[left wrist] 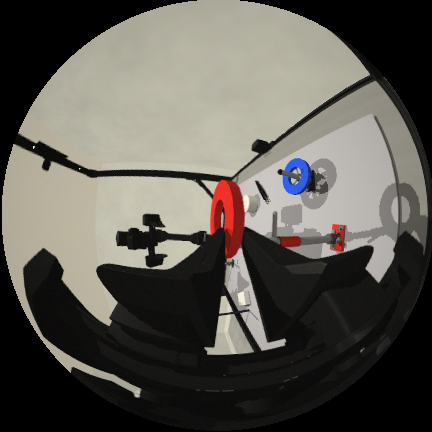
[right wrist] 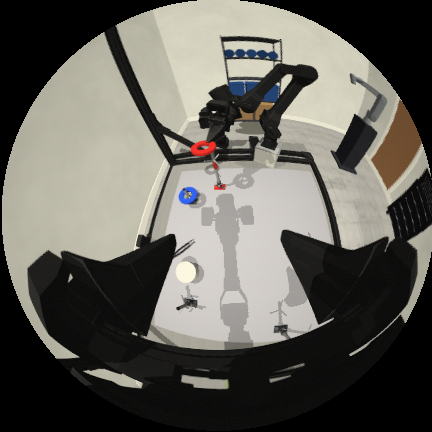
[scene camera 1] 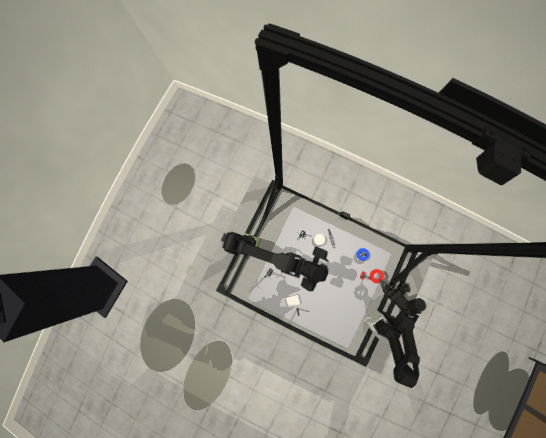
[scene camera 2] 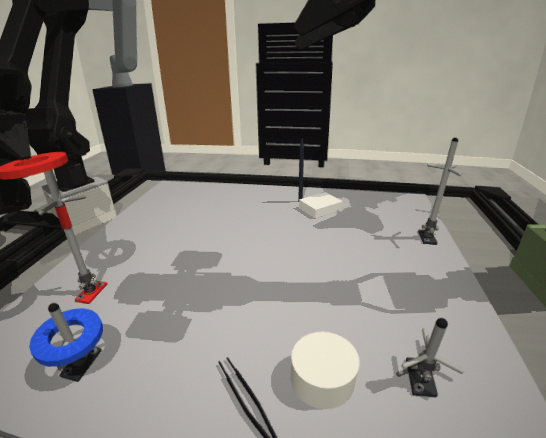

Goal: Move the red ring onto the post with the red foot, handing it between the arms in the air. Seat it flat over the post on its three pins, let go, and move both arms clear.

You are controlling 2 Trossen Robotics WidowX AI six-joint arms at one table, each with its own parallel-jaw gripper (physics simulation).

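Frame: origin at the left arm's base, x ahead, y left, z up, level; metres.
Seen in the pictures: left gripper, fingertip midpoint: (left wrist: 232, 232) (right wrist: 207, 143) (scene camera 1: 379, 279) (scene camera 2: 27, 164); right gripper, fingertip midpoint: (left wrist: 164, 241) (right wrist: 229, 237) (scene camera 2: 297, 40); left arm's base, link origin: (right wrist: 268, 144) (scene camera 1: 380, 326) (scene camera 2: 73, 183).
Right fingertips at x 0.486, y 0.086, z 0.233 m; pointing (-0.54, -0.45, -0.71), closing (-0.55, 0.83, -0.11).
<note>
Offsets run from my right fingertips to a thing's middle. "pt": to the spot under its first point.
The red ring {dx -0.202, dy -0.205, dz -0.107 m} (scene camera 1: 376, 270) (scene camera 2: 59, 162) (left wrist: 235, 215) (right wrist: 202, 153) is in the air, nearly level, gripped at its edge by my left gripper (left wrist: 232, 232) (right wrist: 207, 143), which is shut on it. The grey post with a red band {pt dx -0.211, dy -0.191, dz -0.181 m} (scene camera 2: 63, 217) (left wrist: 290, 242) (right wrist: 215, 165) stands on its red foot {pt dx -0.211, dy -0.186, dz -0.273 m} (scene camera 1: 363, 275) (scene camera 2: 97, 289) (left wrist: 338, 245) (right wrist: 219, 187). In scene camera 2 the ring overlaps the post's top; in the left wrist view a finger hides that top, so I cannot tell if they touch. My right gripper (scene camera 1: 316, 270) (right wrist: 229, 237) is open and empty, high over the table.
A blue ring {dx -0.109, dy -0.254, dz -0.260 m} (scene camera 2: 92, 322) (right wrist: 188, 202) sits around a short post nearby. A cream cylinder {dx +0.108, dy -0.104, dz -0.289 m} (scene camera 2: 325, 360) (right wrist: 186, 272), black tweezers (scene camera 2: 245, 395), a short post {pt dx +0.193, dy -0.053, dz -0.242 m} (scene camera 2: 436, 342), a tall post {pt dx +0.129, dy +0.249, dz -0.196 m} (scene camera 2: 445, 180) and a white block {dx -0.090, dy +0.232, dz -0.296 m} (scene camera 2: 321, 204) stand or lie on the table. A black frame borders it.
</note>
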